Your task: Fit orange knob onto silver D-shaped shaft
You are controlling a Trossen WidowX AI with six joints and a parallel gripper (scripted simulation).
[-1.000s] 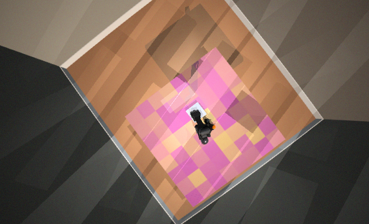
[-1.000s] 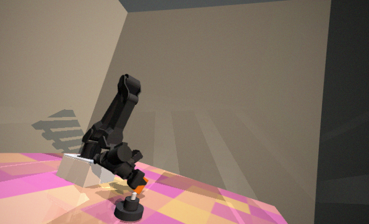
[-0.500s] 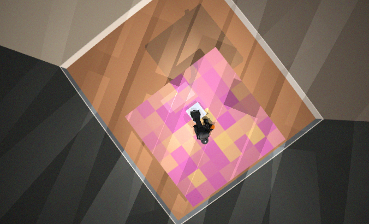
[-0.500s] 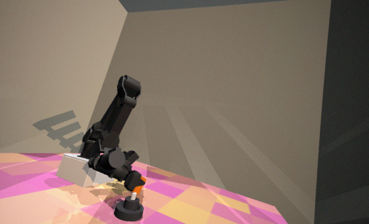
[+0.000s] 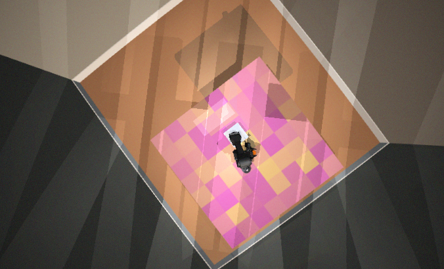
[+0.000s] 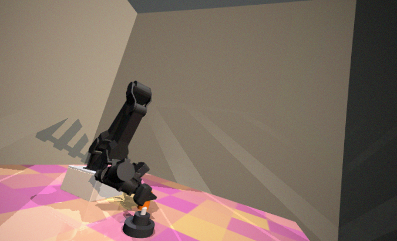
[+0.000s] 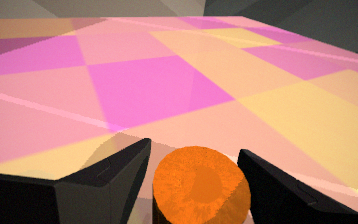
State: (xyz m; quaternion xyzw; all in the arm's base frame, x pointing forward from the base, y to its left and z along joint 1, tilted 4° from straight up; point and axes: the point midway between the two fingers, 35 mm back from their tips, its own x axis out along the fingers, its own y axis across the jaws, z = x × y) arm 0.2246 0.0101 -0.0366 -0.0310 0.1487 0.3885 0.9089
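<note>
Right now the orange knob is 2 cm to the right of my gripper tip and 2 cm behind it. The rest, counted from my gripper tip: dark round pedestal (18 cm to the right, 4 cm ahead, 1 cm below).
</note>
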